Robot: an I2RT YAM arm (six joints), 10 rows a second.
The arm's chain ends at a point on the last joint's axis. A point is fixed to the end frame.
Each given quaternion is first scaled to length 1.
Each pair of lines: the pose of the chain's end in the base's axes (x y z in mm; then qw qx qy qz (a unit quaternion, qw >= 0)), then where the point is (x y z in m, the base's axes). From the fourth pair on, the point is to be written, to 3 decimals.
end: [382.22 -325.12 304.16 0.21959 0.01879 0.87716 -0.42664]
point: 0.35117 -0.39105 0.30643
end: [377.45 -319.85 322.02 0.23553 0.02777 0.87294 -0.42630]
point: 0.34620 -0.38571 0.32310
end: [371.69 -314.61 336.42 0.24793 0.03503 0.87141 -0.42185]
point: 0.34042 -0.38047 0.33599
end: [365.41 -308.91 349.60 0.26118 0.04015 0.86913 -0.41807]
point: 0.334 -0.375 0.348
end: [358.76 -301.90 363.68 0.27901 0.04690 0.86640 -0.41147]
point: 0.328 -0.368 0.360
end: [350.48 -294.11 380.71 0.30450 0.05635 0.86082 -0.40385]
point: 0.321 -0.360 0.375
